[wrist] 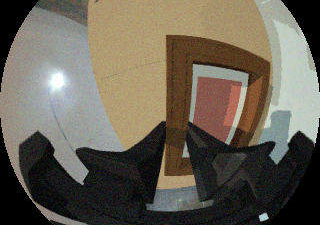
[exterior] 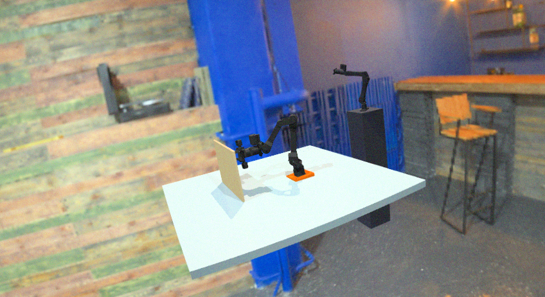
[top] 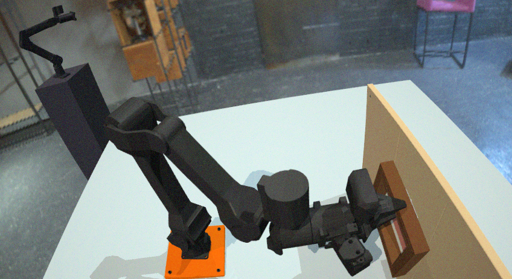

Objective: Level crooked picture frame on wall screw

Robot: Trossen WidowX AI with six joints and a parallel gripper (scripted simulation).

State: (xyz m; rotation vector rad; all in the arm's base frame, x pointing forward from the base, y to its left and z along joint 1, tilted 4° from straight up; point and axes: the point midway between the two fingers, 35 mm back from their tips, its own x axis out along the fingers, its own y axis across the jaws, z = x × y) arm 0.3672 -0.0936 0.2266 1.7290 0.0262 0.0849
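Now: the brown picture frame 5 cm below my gripper tip and 1 cm to the left of it. From my gripper tip the other things lie so: tan wall board 6 cm below, 2 cm ahead, 1 cm to the left.
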